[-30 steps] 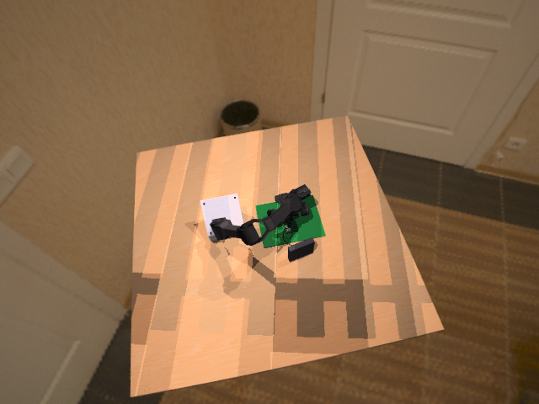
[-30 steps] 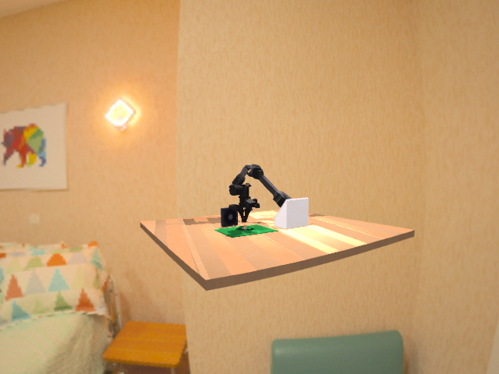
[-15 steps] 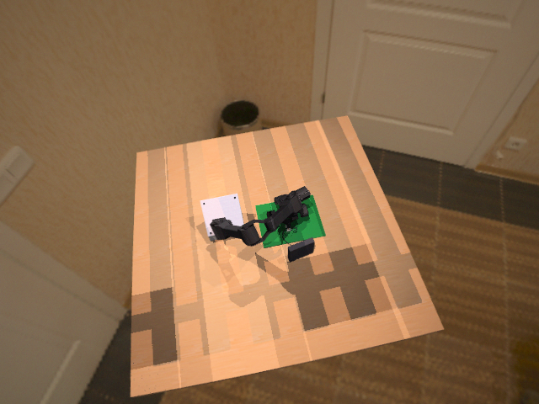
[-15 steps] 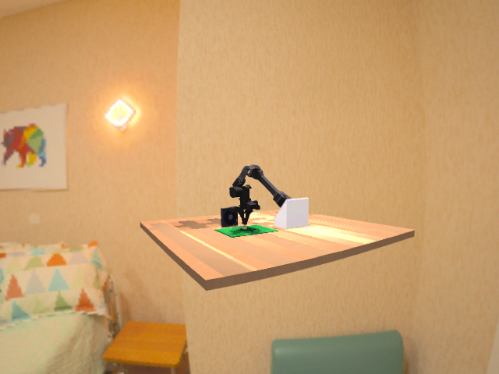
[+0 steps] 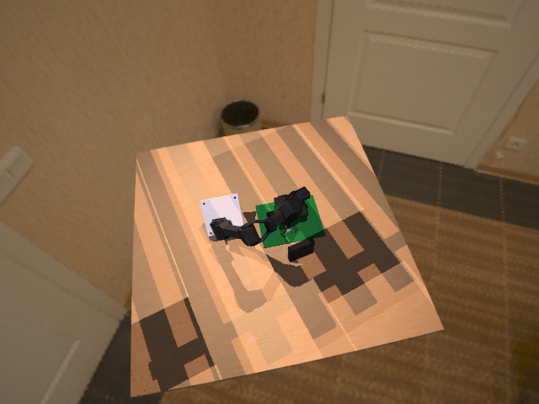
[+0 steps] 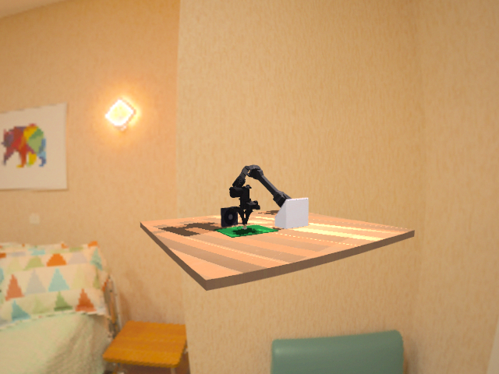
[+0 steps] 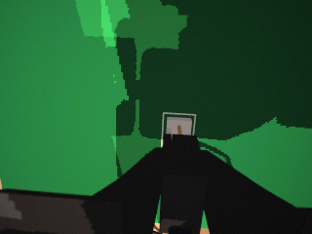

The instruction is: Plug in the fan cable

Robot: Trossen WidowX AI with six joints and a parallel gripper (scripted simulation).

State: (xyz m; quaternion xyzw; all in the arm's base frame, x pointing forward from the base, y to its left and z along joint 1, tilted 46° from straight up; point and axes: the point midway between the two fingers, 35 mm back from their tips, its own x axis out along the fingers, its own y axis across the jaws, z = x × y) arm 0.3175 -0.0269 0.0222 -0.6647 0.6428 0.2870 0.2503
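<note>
Right now my gripper tip is 10 mm to the left of the black plug and 10 mm below it. Also, from my gripper tip: green board: 60 mm below, 40 mm to the left, 20 mm ahead; pale pin header: 40 mm below, 10 mm to the right; black fan: 150 mm to the right, 30 mm ahead, 20 mm above.
</note>
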